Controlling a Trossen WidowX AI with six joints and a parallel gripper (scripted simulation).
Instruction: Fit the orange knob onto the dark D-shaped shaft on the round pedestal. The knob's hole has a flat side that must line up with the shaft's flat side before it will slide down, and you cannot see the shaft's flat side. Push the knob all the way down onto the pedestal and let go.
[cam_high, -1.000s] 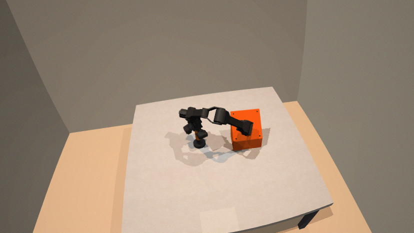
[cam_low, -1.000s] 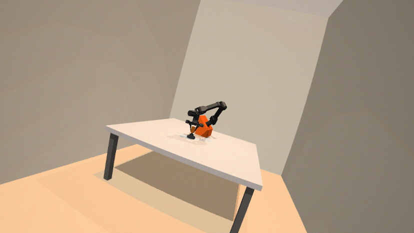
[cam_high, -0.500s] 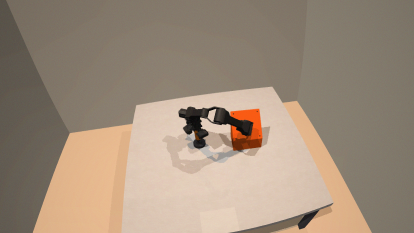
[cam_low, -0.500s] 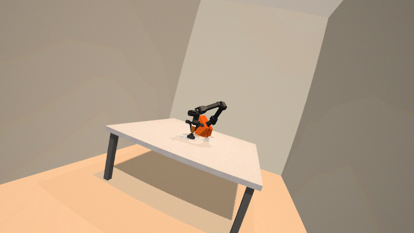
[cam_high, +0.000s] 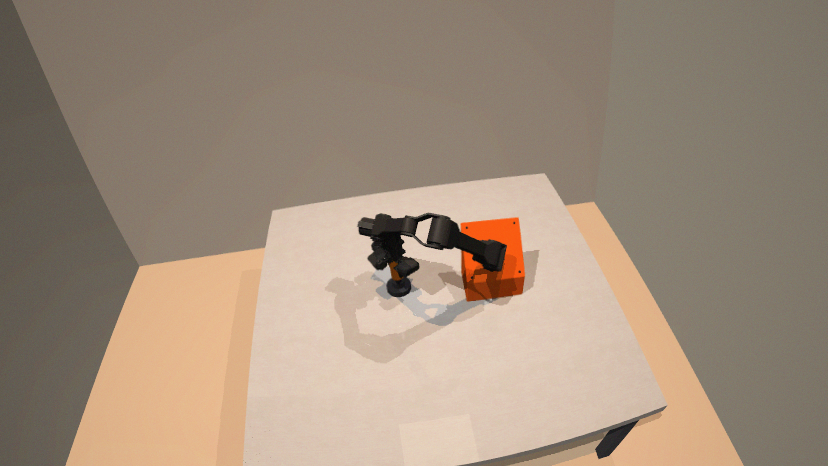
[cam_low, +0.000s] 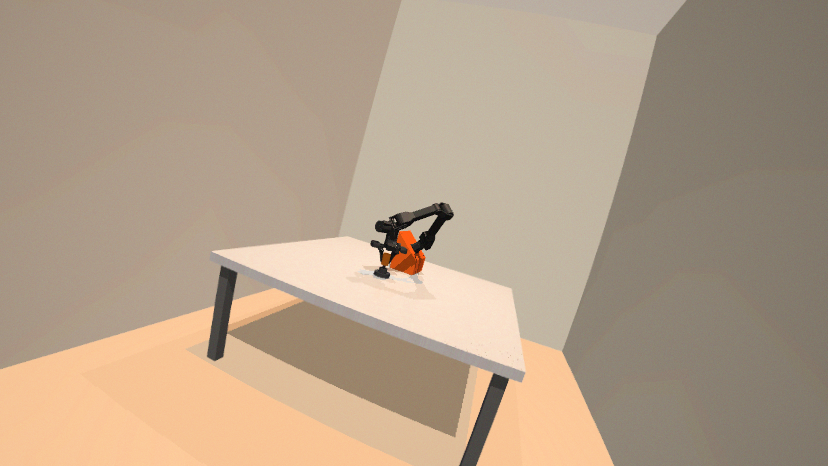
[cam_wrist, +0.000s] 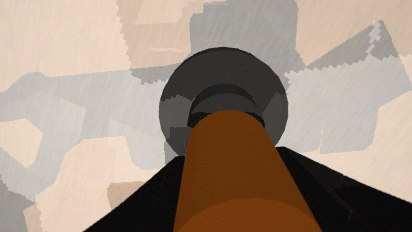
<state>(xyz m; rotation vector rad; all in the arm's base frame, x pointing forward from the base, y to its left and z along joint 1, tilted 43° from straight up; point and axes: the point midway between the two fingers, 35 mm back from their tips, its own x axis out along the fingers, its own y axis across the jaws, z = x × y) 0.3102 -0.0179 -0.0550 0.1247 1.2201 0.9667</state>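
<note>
Right now the orange knob is 20 mm above my gripper tip. The rest, counted from my gripper tip: pedestal 40 mm below.
</note>
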